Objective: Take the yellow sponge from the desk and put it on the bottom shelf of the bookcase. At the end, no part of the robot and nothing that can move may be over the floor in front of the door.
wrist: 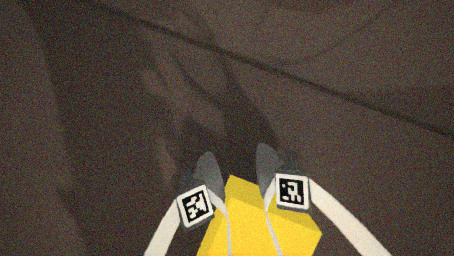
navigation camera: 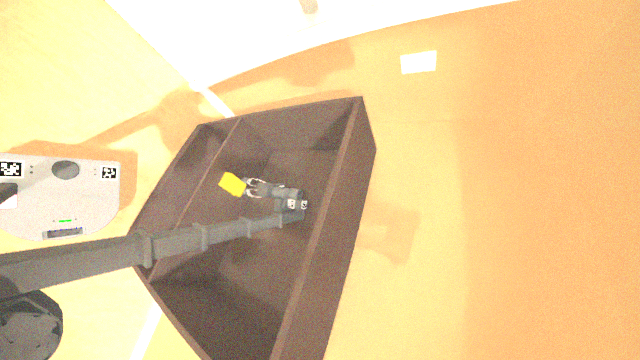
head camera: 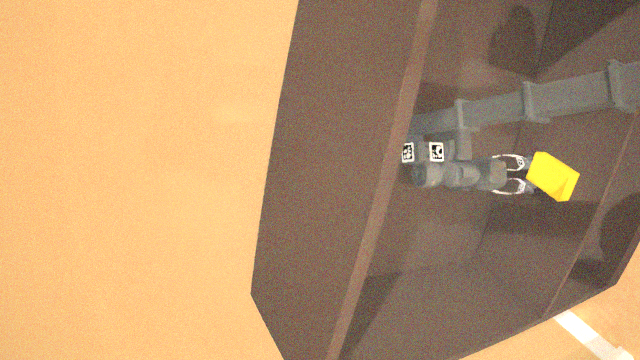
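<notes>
The yellow sponge is inside the dark brown bookcase, near a thin board edge. My gripper is shut on the sponge, with a fingertip at each side of its far end in the wrist view. The sponge sits at a slant to the fingers, and its near end is cut off by the lower edge of the wrist view. I cannot tell whether it rests on the board below. The desk is not recognisable here.
My telescoping arm reaches into the bookcase beside its boards. My grey base stands on the floor at the left. A dark rounded object is at the lower left. A white surface is at the top, beside the orange wall.
</notes>
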